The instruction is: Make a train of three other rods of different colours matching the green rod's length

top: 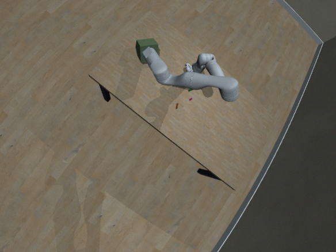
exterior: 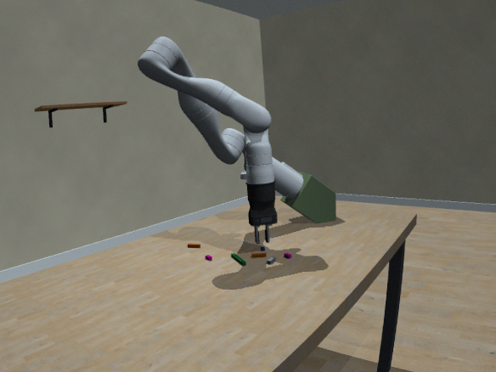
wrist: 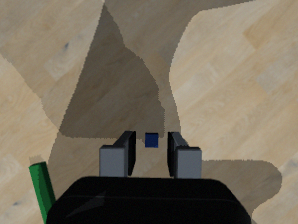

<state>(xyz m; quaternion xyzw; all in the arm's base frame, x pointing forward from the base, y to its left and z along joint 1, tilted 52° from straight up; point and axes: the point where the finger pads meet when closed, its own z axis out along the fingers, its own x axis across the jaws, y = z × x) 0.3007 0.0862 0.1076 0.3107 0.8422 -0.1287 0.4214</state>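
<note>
My hand is 4 cm above the blue rod. From my hand the other things lie so: grey rod (8 cm ahead, 6 cm to the left, 4 cm below); then green rod (9 cm ahead, 4 cm below, 3 cm to the right).
</note>
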